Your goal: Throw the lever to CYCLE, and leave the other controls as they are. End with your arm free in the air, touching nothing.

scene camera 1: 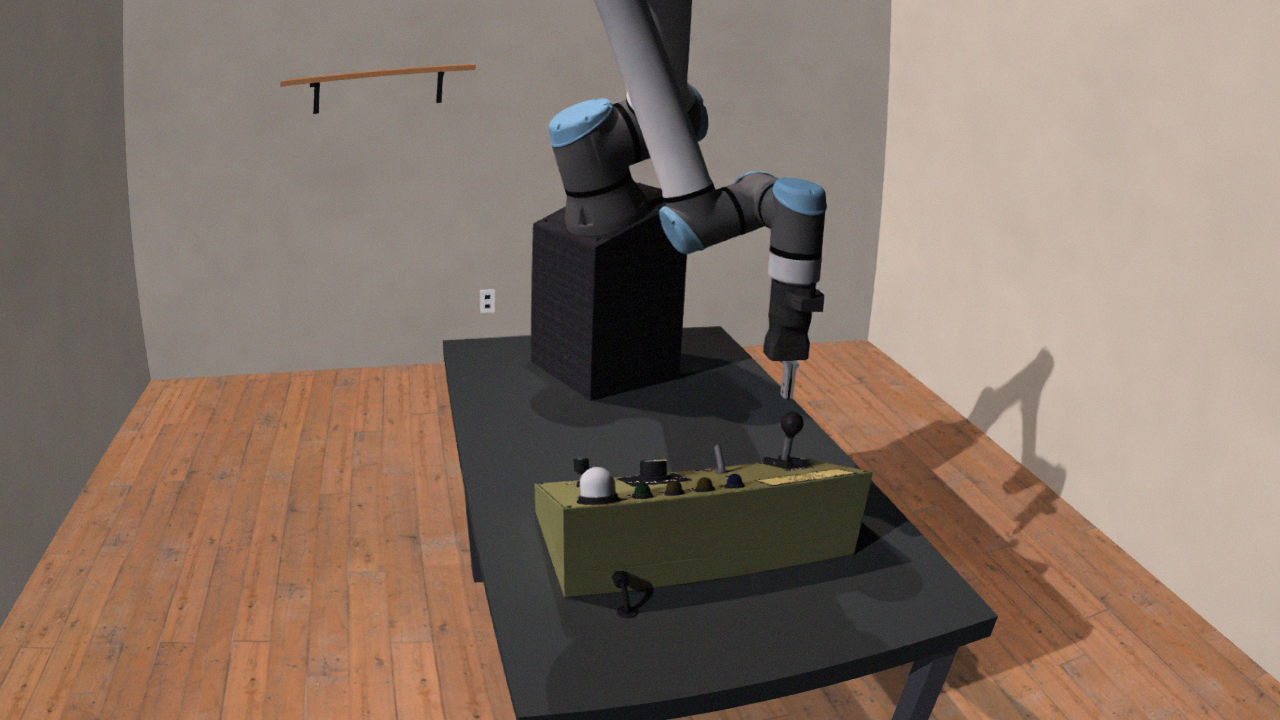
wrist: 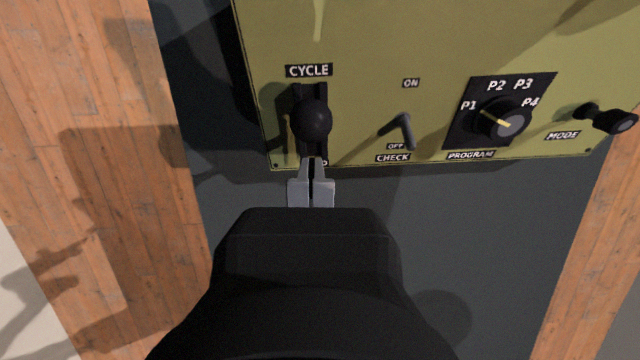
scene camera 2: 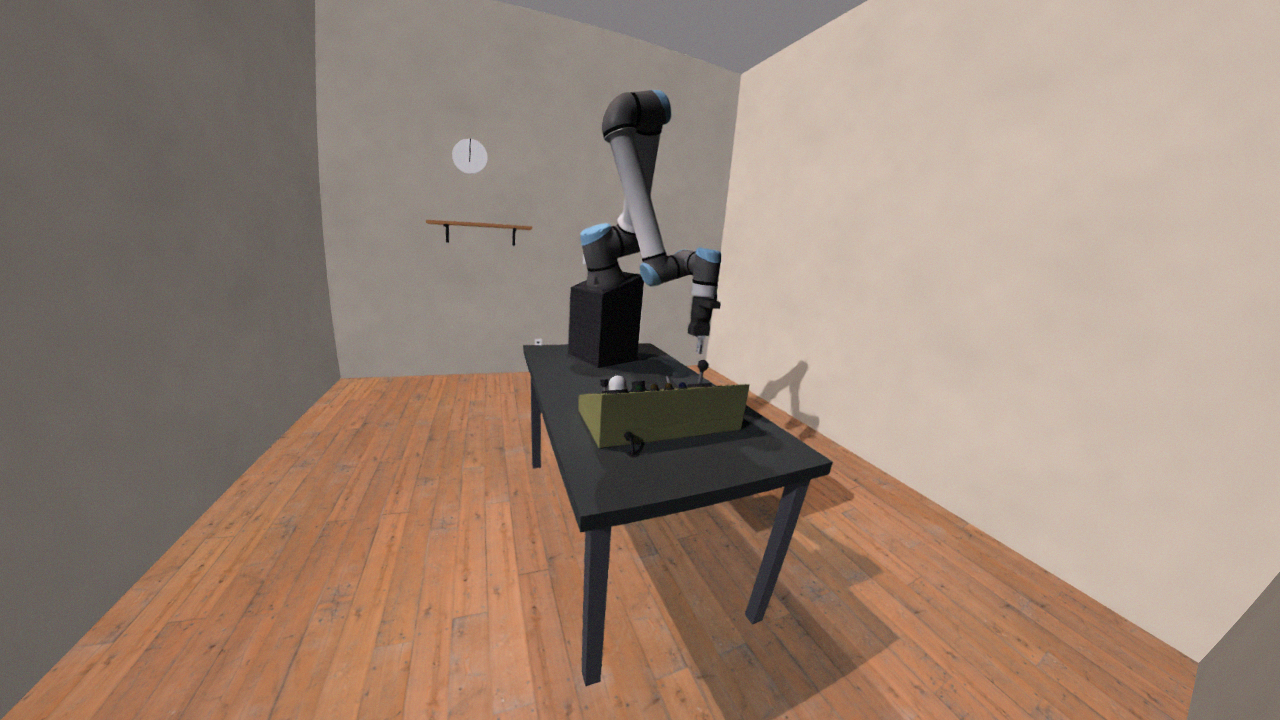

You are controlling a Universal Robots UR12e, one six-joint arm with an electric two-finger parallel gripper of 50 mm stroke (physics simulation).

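Places are measured from the arm's base along level axes (x left, y back, z up), in millimetres.
Where they show: gripper, fingertip midpoint: (scene camera 1: 786, 396) (wrist: 311, 170) (scene camera 2: 699, 353); arm's base, link origin: (scene camera 1: 607, 215) (scene camera 2: 606, 283).
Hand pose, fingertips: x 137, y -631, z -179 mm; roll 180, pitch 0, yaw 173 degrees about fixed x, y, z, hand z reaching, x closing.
Things, the pixels of their top centre, and the offset from my fingertips. "spot": a spot on its surface instead.
- black ball-topped lever, top centre: (wrist: 310, 122) (scene camera 1: 793, 412) (scene camera 2: 703, 360) dx -3, dy -38, dz -14 mm
- olive control box, top centre: (wrist: 557, 29) (scene camera 1: 705, 433) (scene camera 2: 665, 364) dx -187, dy -81, dz -7 mm
- CYCLE label, surface spot: (wrist: 308, 70) spot: dx -6, dy -92, dz -94 mm
- CHECK toggle, top centre: (wrist: 414, 134) (scene camera 1: 720, 448) dx -122, dy -8, dz -80 mm
- PROGRAM knob, top centre: (scene camera 1: 654, 457) (wrist: 518, 121) (scene camera 2: 638, 379) dx -242, dy -10, dz -80 mm
- MODE knob, top centre: (scene camera 1: 581, 457) (wrist: 631, 122) dx -361, dy +5, dz -73 mm
- white dome, surface spot: (scene camera 1: 597, 483) spot: dx -388, dy -172, dz -19 mm
The black ball-topped lever (scene camera 1: 791, 423) (scene camera 2: 702, 365) (wrist: 311, 121) stands in its slotted guide at one end of the olive control box (scene camera 1: 707, 543) (scene camera 2: 671, 418) (wrist: 360, 45). In the wrist view its ball covers the middle of the slot, below the CYCLE label (wrist: 308, 70); the other label is mostly hidden by the fingers. I cannot tell the lever's exact setting. My gripper (scene camera 1: 786, 395) (scene camera 2: 699, 351) (wrist: 311, 170) is shut and empty, with a thin gap between its fingers. Its tips are a little above the ball in the scene views.
Beside the lever are the CHECK toggle (wrist: 407, 132), leaning to OFF, the PROGRAM knob (wrist: 507, 123), pointing near P1, and the MODE knob (wrist: 615, 121). A white dome (scene camera 1: 597, 483) and several small buttons line the box's front. A small black stand (scene camera 1: 625, 594) is in front.
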